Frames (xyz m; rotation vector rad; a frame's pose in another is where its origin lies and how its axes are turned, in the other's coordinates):
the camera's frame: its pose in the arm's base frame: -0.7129 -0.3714 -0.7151 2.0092 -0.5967 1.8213
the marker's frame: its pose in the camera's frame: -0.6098 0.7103 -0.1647 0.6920 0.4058 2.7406
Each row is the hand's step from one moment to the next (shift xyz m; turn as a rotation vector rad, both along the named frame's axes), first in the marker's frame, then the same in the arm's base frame.
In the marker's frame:
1: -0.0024 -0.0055 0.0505 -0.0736 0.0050 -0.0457
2: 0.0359 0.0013 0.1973 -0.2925 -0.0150 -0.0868
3: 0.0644 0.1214 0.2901 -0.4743 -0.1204 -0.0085
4: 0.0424 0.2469 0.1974 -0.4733 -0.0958 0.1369
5: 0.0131 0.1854 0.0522 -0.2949 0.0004 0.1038
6: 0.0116 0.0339 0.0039 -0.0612 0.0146 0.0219
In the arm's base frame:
1: 0.0281 -0.0351 0.0238 -0.0332 0.0659 0.0457
2: 0.1317 -0.1436 0.0476 -0.0972 0.1789 0.2278
3: 0.2854 -0.1431 0.0330 -0.1454 0.1452 0.4442
4: 0.3187 0.0039 -0.0130 -0.0330 0.0654 0.4966
5: 0.1755 0.0737 -0.0319 0.0369 0.0655 0.3035
6: 0.0294 0.0130 -0.0163 0.0189 0.0223 0.0599

